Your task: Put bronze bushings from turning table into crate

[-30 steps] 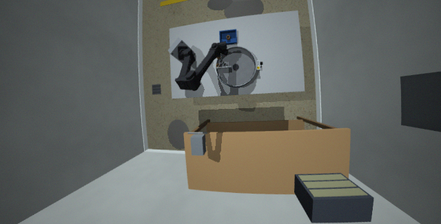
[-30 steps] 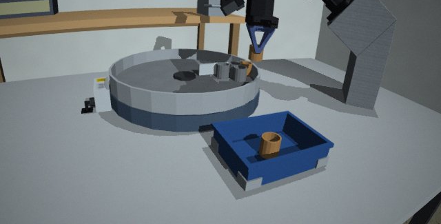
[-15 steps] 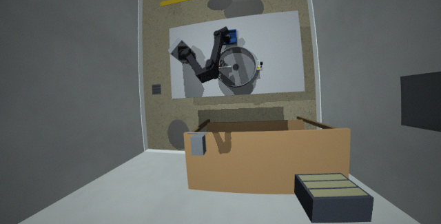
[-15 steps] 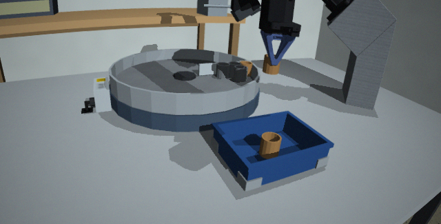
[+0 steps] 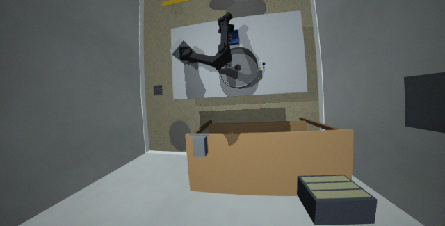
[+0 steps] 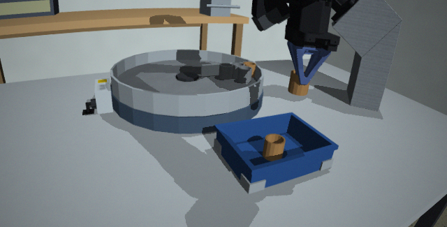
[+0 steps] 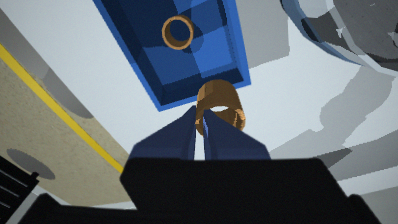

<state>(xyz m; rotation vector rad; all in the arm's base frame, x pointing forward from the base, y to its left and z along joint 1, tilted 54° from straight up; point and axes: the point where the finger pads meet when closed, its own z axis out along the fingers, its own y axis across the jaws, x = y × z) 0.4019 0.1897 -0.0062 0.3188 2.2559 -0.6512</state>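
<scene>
Right now the crate is 13 cm below my hand and 5 cm ahead of it. The rest, counted from my hand: turning table (35 cm to the right, 10 cm below, 5 cm ahead).
</scene>
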